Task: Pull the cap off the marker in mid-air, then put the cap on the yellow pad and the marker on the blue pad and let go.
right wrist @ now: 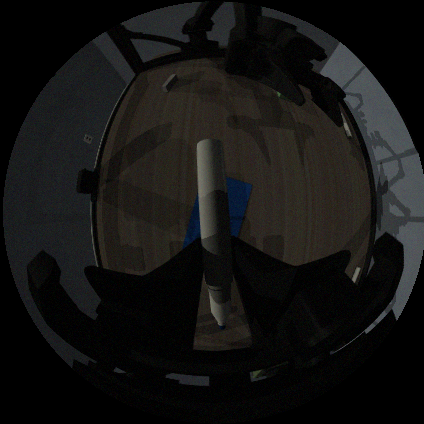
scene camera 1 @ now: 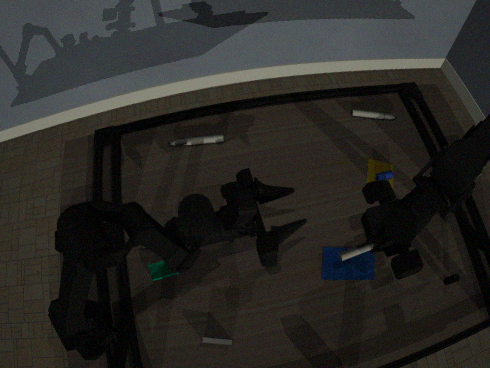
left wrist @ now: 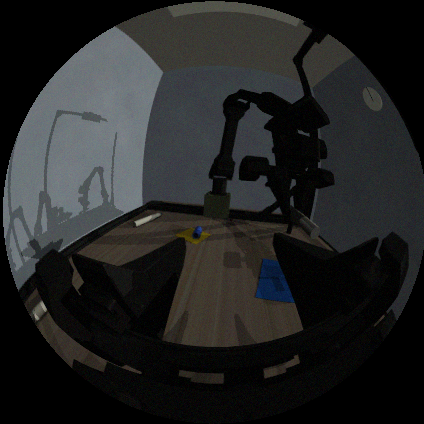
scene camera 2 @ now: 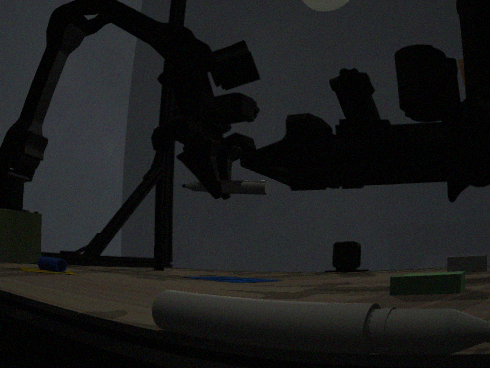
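Where they show: left gripper, fingertip midpoint: [right wrist: 324,115] [scene camera 1: 300,205] [left wrist: 229,241] [scene camera 2: 257,162]; right gripper, fingertip midpoint: [right wrist: 215,242] [scene camera 1: 369,247] [left wrist: 291,222] [scene camera 2: 222,198]; left arm's base, origin of the base link: [right wrist: 197,41] [scene camera 1: 84,329]; right arm's base, origin of the base link: [right wrist: 275,369] [left wrist: 218,193] [scene camera 2: 8,211].
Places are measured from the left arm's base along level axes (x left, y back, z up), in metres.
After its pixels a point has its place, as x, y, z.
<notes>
The blue cap [scene camera 1: 384,176] {-0.268, -0.744, -0.036} [scene camera 2: 52,264] {-0.250, -0.745, -0.044} [left wrist: 198,232] {-0.264, -0.735, -0.039} lies on its side on the yellow pad [scene camera 1: 380,164] {-0.242, -0.779, -0.053} [scene camera 2: 30,270] {-0.228, -0.770, -0.053} [left wrist: 187,234] {-0.242, -0.760, -0.053}. My right gripper [scene camera 1: 374,247] {-0.326, -0.519, 0.058} [scene camera 2: 222,194] {-0.326, -0.519, 0.058} [right wrist: 215,242] {-0.326, -0.519, 0.058} is shut on the white uncapped marker [scene camera 1: 356,252] {-0.308, -0.485, 0.079} [scene camera 2: 250,187] {-0.292, -0.485, 0.069} [left wrist: 306,223] {-0.290, -0.480, 0.075} [right wrist: 212,170] {-0.299, -0.482, 0.080}. It holds the marker roughly level in the air, and in scene camera 1 the marker overlaps the blue pad [scene camera 1: 362,267] {-0.352, -0.520, -0.053} [scene camera 2: 240,279] {-0.312, -0.495, -0.053} [left wrist: 265,280] {-0.292, -0.518, -0.053} [right wrist: 242,192] {-0.265, -0.502, -0.053}. A small blue tip shows at the marker's near end in the right wrist view. My left gripper [scene camera 1: 300,205] {-0.164, -0.492, 0.077} [left wrist: 229,241] {-0.164, -0.492, 0.077} is open and empty, apart from the marker.
Two other pale markers [scene camera 1: 197,140] {0.150, -0.514, -0.037} [scene camera 1: 373,115] {-0.148, -0.898, -0.038} lie near the table's far edge. A green block [scene camera 1: 162,270] [scene camera 2: 427,283] lies by the left arm. A pale bar [scene camera 1: 217,341] {-0.213, -0.191, -0.032} [right wrist: 170,82] {-0.213, -0.200, -0.040} and a black block [scene camera 1: 451,279] [scene camera 2: 346,255] {-0.475, -0.291, -0.023} [right wrist: 87,181] {-0.480, -0.296, -0.018} lie near the near side.
</notes>
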